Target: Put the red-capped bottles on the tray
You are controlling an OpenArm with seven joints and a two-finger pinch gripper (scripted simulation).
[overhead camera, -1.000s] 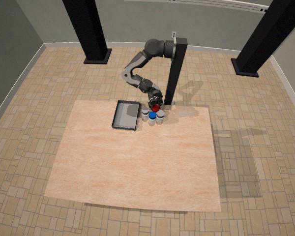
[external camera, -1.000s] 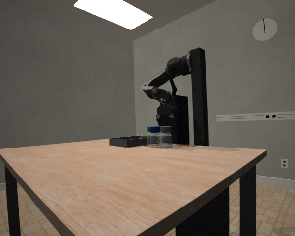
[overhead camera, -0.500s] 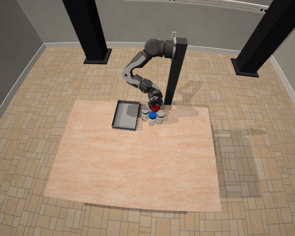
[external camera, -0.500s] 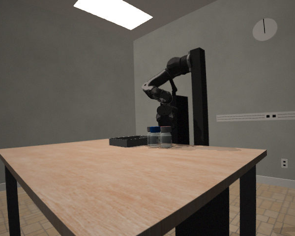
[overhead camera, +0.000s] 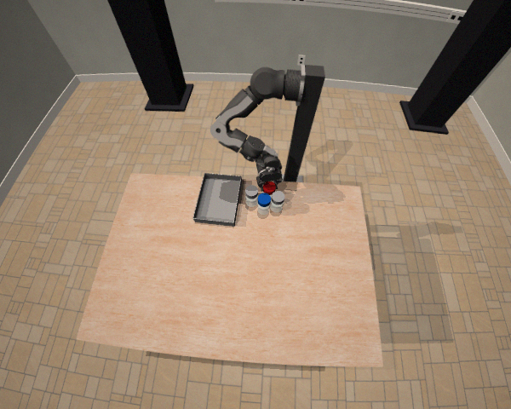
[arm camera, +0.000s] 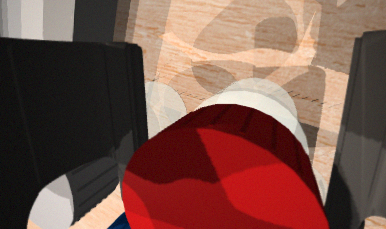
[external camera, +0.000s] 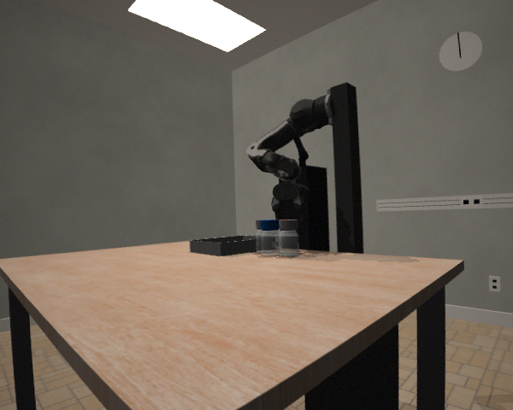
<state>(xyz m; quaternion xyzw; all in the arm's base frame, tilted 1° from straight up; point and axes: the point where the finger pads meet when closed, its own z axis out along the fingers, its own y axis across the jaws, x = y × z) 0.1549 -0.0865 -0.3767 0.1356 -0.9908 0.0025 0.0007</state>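
My hand is 80 mm short of the blue-capped bottle, 10 mm to the left of it and 50 mm above it. Round my hand: red-capped bottle: 20 mm ahead, 50 mm below; dark grey tray: 50 mm ahead, 220 mm to the right, 80 mm below.
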